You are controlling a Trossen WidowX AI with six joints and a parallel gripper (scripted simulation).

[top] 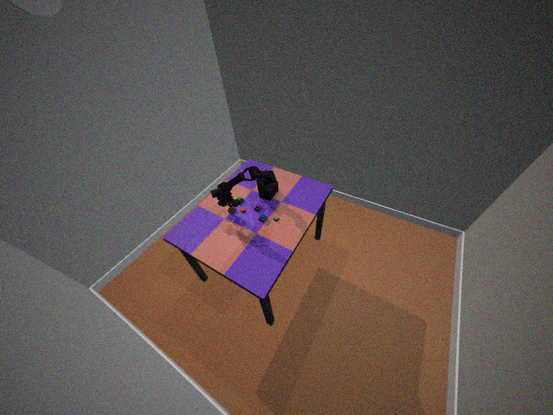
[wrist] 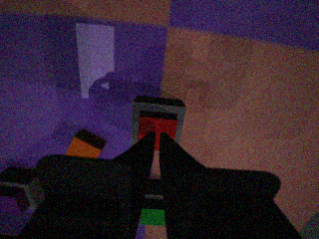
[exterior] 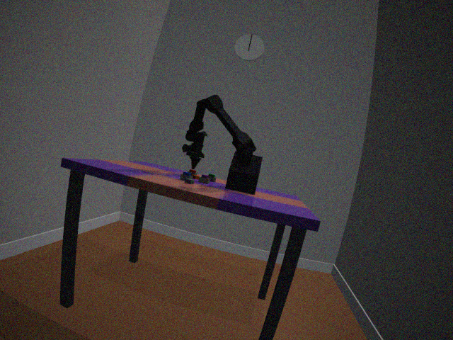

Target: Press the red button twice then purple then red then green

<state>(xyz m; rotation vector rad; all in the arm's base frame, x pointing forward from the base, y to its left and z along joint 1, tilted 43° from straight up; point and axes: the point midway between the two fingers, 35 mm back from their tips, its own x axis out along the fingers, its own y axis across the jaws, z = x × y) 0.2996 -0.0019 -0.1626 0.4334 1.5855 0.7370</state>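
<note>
My gripper tip is now 10 mm above the red button. From my gripper tip the other things lie so: green button (110 mm behind, 20 mm to the right, 10 mm below); then purple button (140 mm behind, 160 mm to the left, 10 mm below); then orange block (50 mm behind, 70 mm to the left, 30 mm below).
</note>
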